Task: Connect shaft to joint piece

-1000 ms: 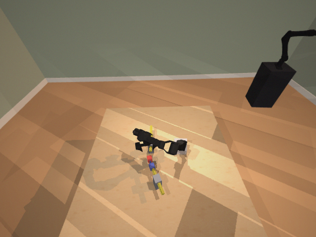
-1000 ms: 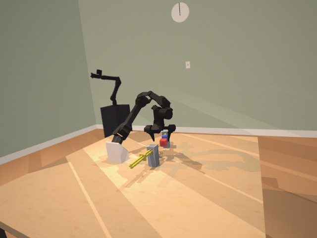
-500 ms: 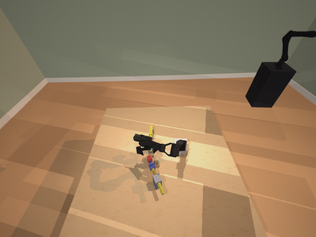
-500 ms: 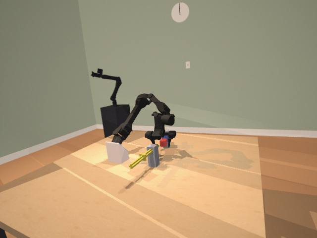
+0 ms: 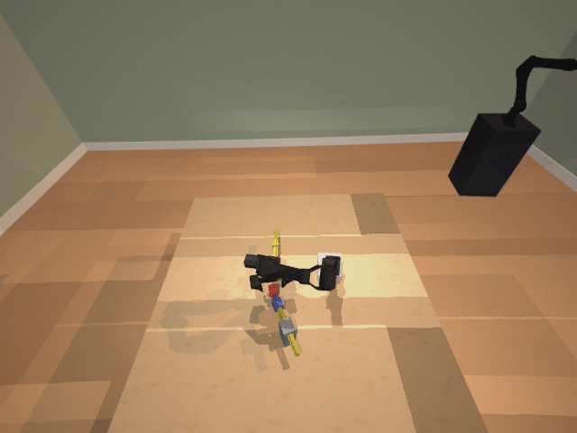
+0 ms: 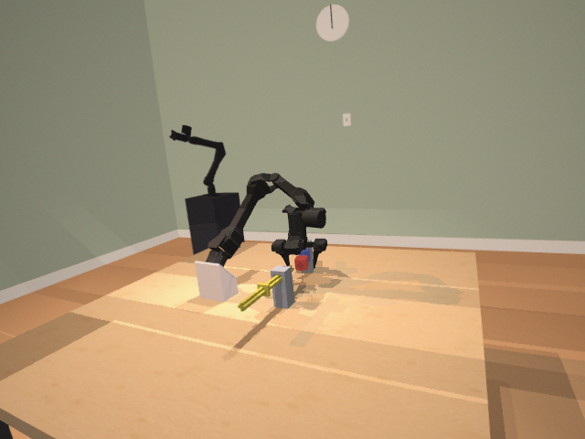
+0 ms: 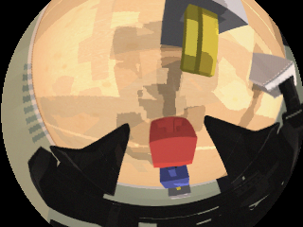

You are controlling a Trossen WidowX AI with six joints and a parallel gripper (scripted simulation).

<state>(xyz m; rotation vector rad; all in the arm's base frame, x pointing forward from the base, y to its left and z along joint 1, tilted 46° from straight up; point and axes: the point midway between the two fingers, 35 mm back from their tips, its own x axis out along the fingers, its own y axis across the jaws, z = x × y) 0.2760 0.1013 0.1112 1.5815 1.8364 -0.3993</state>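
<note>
The red square joint piece is 20 mm to the left of my gripper tip, 10 mm behind it and 10 mm above it.
</note>
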